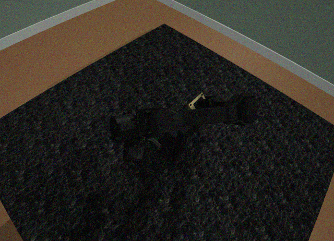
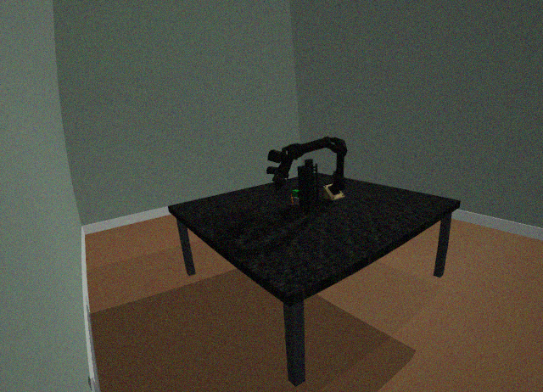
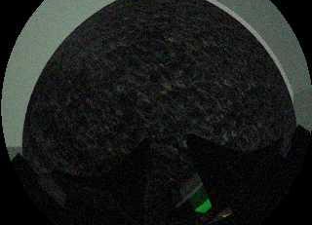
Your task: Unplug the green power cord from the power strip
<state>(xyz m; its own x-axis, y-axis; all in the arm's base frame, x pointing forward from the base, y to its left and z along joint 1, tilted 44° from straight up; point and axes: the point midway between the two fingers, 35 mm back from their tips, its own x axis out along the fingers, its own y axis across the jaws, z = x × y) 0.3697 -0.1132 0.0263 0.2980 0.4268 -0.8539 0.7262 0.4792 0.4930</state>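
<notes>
Now: the green plug 120 mm behind my gripper tip, 60 mm to the left of it and 20 mm below it.
</notes>
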